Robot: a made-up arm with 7 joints.
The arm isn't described. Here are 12 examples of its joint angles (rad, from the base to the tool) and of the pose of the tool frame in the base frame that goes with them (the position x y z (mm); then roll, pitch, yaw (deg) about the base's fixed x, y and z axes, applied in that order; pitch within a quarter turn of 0, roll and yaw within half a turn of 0).
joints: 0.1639 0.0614 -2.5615 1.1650 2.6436 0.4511 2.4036
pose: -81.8 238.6 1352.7 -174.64 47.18 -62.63
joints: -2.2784 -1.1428 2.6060 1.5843 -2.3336 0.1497 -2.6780
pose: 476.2 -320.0 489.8 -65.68 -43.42 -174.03
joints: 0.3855 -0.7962 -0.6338 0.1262 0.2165 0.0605 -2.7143
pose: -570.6 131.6 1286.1 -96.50 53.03 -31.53
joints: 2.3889 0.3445 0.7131 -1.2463 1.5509 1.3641 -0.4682
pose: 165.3 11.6 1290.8 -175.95 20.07 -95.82
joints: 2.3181 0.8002 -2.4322 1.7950 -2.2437 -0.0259 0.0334
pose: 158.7 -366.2 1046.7 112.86 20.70 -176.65
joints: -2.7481 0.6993 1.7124 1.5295 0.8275 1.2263 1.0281
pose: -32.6 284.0 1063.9 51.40 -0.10 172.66
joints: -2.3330 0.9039 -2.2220 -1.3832 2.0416 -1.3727 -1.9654
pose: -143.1 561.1 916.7 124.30 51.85 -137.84
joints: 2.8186 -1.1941 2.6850 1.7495 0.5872 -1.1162 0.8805
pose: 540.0 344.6 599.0 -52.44 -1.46 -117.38
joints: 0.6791 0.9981 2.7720 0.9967 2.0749 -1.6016 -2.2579
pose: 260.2 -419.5 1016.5 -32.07 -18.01 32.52
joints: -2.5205 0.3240 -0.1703 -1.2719 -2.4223 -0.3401 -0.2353
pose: 222.3 88.1 1349.3 -44.76 47.57 176.34
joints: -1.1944 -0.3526 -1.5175 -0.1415 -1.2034 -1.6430 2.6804
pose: 149.5 -32.3 1380.6 -132.08 11.55 -135.25
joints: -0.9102 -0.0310 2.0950 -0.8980 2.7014 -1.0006 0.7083
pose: -55.2 211.4 1427.2 -165.83 70.11 -169.23
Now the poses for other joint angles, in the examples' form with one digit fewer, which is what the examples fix.
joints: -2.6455 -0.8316 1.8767 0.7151 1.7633 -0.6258 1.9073
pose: 609 -84 1163 90.2 39.1 -129.8
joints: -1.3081 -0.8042 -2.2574 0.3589 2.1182 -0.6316 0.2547
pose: -249 -608 1108 88.1 -5.3 67.9
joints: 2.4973 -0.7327 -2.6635 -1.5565 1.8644 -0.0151 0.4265
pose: -107 109 1278 -162.1 37.1 0.6
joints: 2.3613 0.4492 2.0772 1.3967 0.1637 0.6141 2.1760
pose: -185 160 1184 66.0 -8.7 -86.4
